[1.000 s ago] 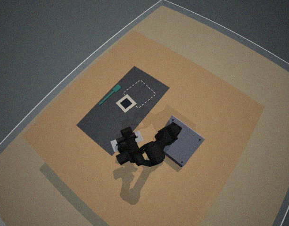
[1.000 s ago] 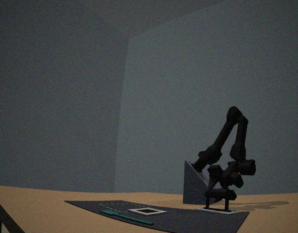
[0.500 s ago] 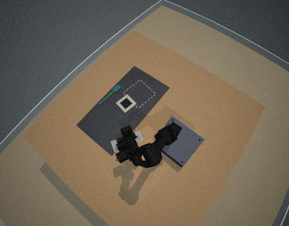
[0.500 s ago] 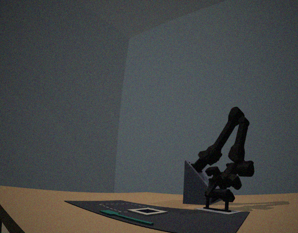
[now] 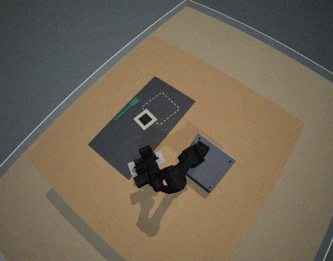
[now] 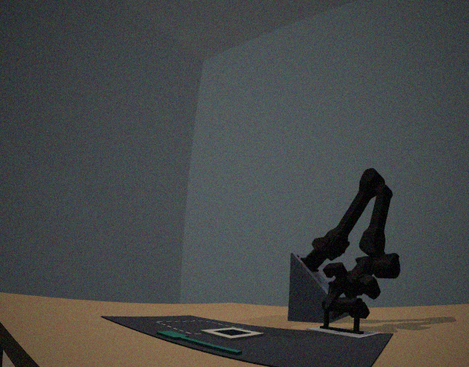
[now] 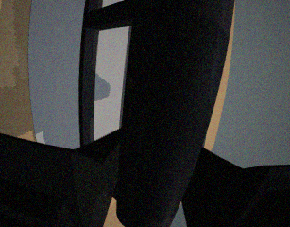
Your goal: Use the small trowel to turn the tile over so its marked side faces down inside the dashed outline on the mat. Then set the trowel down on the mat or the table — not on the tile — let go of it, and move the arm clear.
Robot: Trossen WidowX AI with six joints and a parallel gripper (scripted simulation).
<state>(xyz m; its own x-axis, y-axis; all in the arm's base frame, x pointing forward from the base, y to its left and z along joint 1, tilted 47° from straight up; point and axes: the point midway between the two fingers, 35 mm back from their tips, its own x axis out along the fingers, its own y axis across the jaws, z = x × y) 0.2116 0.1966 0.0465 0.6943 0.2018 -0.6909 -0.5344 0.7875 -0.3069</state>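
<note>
Right now the dark mat is 170 mm ahead of my gripper tip, 150 mm to the right of it and 70 mm below it. The rest, counted from my gripper tip: tile (170 mm ahead, 180 mm to the right, 40 mm below); float tool (20 mm behind, 10 mm to the left, 10 mm below).
</note>
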